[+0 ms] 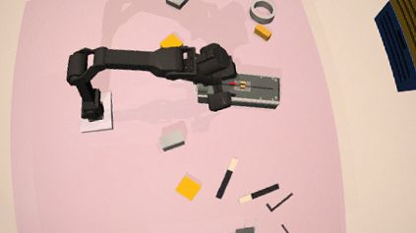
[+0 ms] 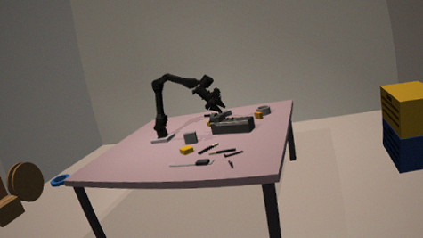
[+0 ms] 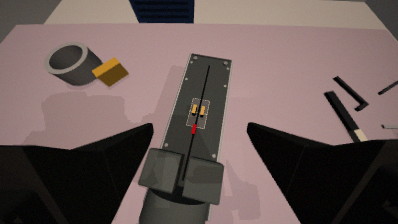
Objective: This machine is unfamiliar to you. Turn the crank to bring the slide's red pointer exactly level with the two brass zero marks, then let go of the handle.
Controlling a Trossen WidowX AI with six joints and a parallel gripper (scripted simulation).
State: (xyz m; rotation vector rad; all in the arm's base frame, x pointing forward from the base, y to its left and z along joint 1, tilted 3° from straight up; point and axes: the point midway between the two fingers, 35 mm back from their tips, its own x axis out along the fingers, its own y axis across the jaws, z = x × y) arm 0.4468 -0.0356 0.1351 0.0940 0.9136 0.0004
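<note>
The dark crank handle is 130 mm behind my gripper tip, 70 mm to the left of it and 40 mm below it. Also, from my gripper tip: orange block (180 mm ahead, 210 mm to the left, 120 mm below); red pointer (10 mm ahead, 10 mm to the left, 60 mm below).
</note>
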